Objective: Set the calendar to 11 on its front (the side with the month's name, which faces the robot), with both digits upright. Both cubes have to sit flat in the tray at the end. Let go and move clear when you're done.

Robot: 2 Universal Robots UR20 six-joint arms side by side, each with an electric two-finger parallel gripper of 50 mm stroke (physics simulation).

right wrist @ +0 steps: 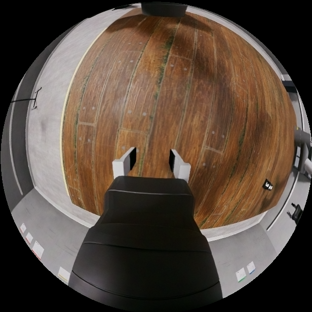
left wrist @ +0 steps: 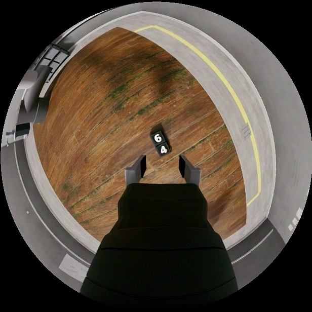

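Note:
The calendar's two black cubes sit side by side in the left wrist view, seen from above. One cube [left wrist: 158, 138] has a white 6 on its upper face and the other cube [left wrist: 163, 149] a white 4. The tray cannot be made out clearly under them. In the right wrist view the small dark calendar [right wrist: 268, 185] is far off at the right, its digits too small to read surely. My left gripper [left wrist: 162, 161] is open and empty, above the table on the near side of the 4 cube, apart from it. My right gripper [right wrist: 152, 155] is open and empty, far from the calendar.
The wooden table [left wrist: 100, 165] [right wrist: 165, 110] lies below both grippers. Part of the other arm [left wrist: 31, 94] shows at the left edge of the left wrist view. A yellow line [left wrist: 220, 74] runs along the grey floor beyond the table. A grey arm part [right wrist: 301, 136] shows at the right edge of the right wrist view.

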